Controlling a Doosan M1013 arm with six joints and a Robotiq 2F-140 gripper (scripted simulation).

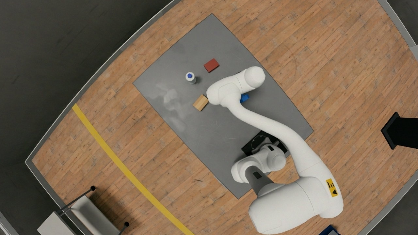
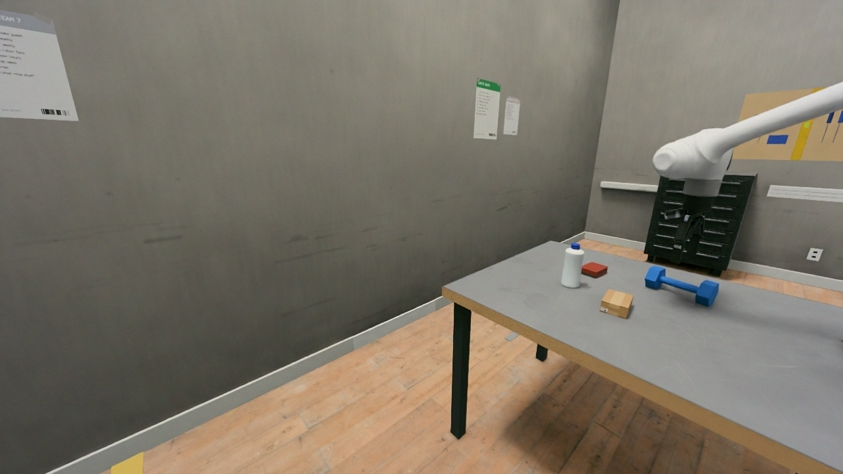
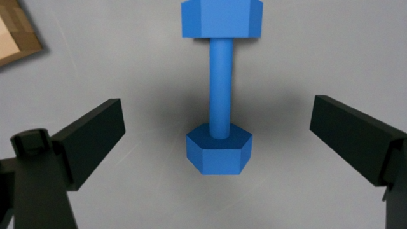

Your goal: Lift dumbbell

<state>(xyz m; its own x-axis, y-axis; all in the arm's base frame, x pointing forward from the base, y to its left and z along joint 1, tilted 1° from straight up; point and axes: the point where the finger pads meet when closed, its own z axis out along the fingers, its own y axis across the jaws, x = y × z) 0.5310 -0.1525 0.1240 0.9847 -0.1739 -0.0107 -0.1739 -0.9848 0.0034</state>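
Now: hand 10 mm past the blue dumbbell, 10 mm to the left of it and 110 mm above it.
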